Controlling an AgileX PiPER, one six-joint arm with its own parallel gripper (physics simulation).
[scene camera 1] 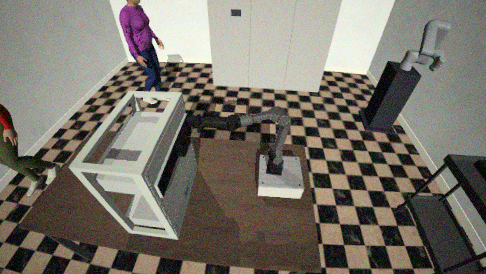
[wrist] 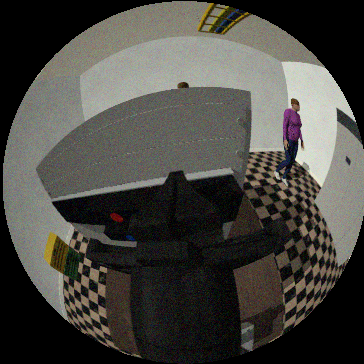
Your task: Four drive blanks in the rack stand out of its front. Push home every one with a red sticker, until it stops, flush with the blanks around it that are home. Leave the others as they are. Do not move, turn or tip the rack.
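Observation:
The rack (scene camera 1: 111, 168) (wrist: 150, 135) stands upright on the table, its front towards the arm. In the wrist view a dark row of drive blanks (wrist: 80, 209) lies below the grey panels. A red sticker (wrist: 116, 217) shows on a dark blank left of the gripper, and a blue sticker (wrist: 130, 238) shows lower, on a blank that stands out. The other blanks are too dark or hidden behind the gripper to tell apart. My gripper (scene camera 1: 189, 120) (wrist: 177, 178) is shut with its fingertips together, at the rack's front near its far end. Contact with a blank cannot be made out.
The arm's white base (scene camera 1: 281, 187) stands on the brown table (scene camera 1: 220, 200). A black shelf cart (scene camera 1: 466, 156) is at the right. A person in purple (scene camera 1: 136, 25) (wrist: 292, 125) stands behind the rack, and another person (scene camera 1: 10, 145) is at the left edge.

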